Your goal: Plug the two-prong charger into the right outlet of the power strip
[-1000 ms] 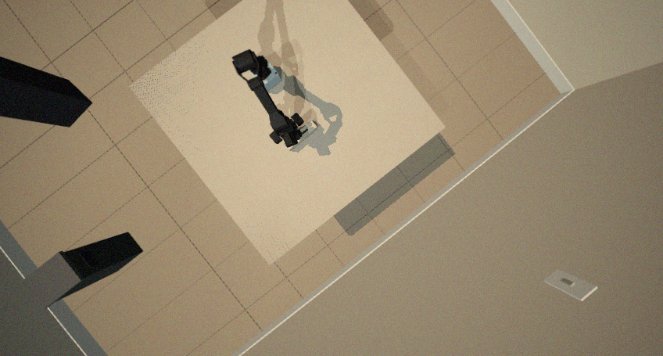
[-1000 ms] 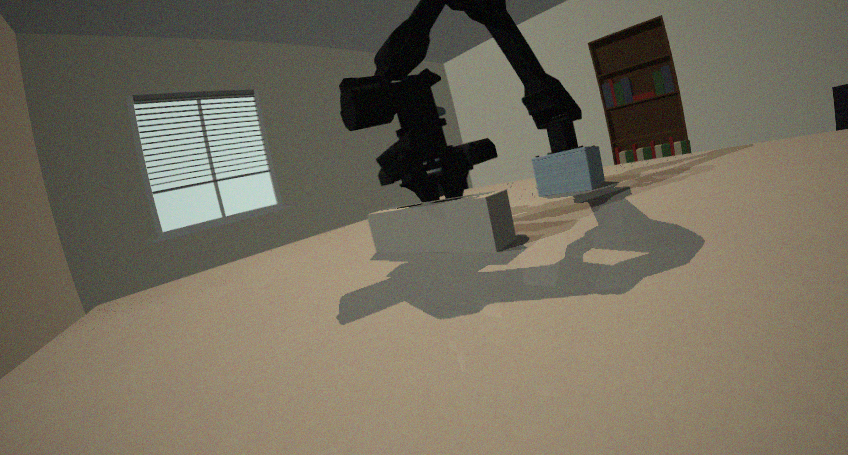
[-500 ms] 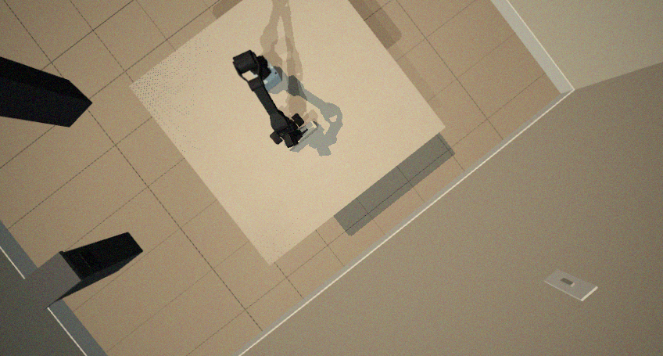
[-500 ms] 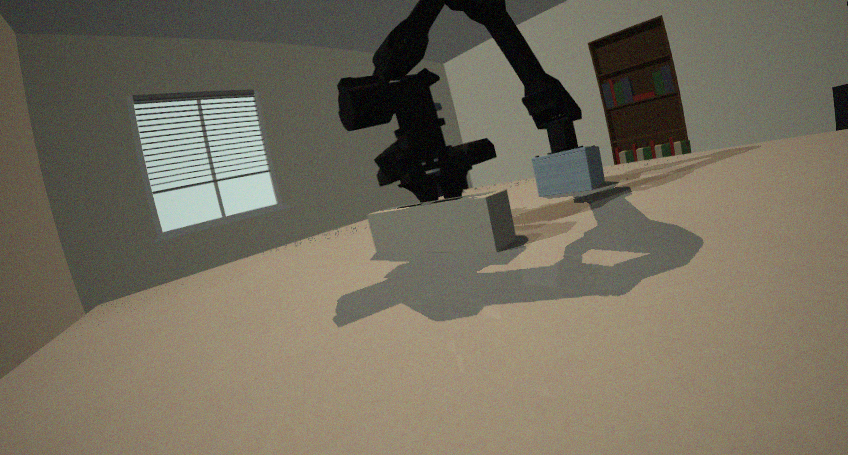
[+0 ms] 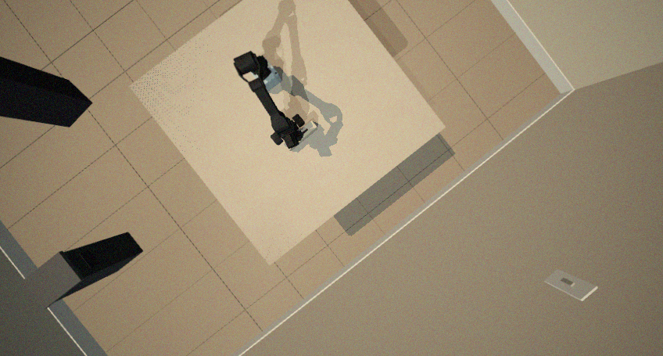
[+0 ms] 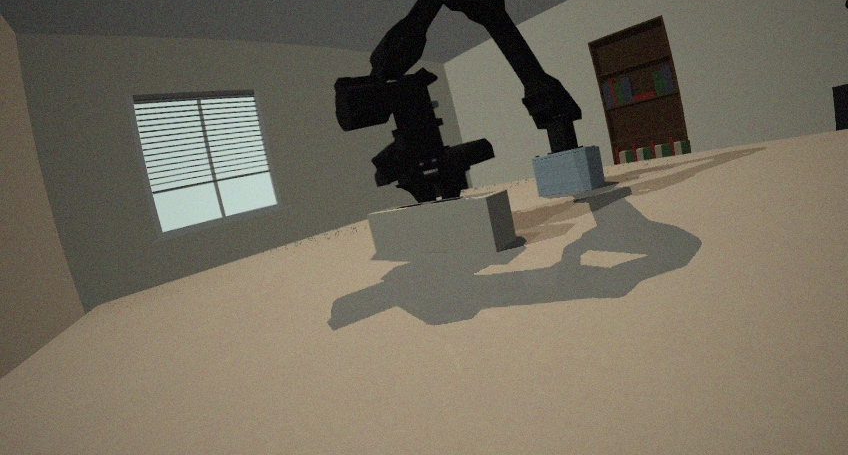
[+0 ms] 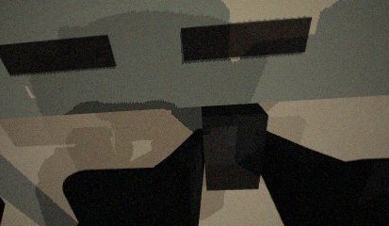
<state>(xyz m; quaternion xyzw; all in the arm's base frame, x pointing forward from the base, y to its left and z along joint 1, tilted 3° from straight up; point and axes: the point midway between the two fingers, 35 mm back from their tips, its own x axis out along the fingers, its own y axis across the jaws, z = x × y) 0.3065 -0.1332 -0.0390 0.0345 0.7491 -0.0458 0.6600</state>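
Right now my gripper tip is 20 mm short of the boxy charger and 10 mm below it.
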